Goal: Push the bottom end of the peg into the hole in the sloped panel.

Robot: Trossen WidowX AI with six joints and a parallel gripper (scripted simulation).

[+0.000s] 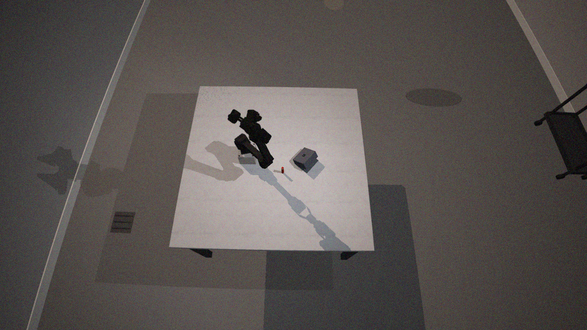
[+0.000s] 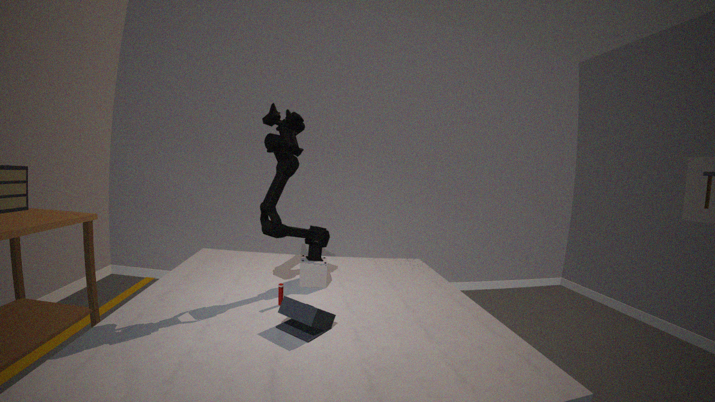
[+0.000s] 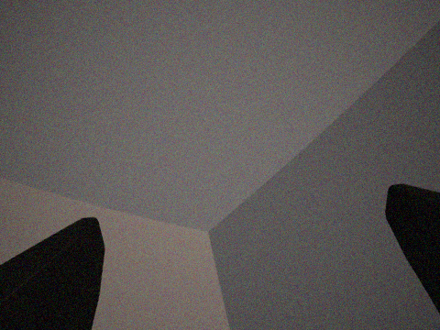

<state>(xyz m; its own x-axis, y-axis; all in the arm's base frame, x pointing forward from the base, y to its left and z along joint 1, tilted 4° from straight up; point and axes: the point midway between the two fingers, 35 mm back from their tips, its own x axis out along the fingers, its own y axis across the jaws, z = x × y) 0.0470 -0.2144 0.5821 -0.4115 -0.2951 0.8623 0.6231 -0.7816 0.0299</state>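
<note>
Now: the peg 220 mm ahead of my gripper tip, 20 mm to the left of it and 670 mm below it. Round my gripper tip: panel: 390 mm ahead, 80 mm to the left, 690 mm below.
</note>
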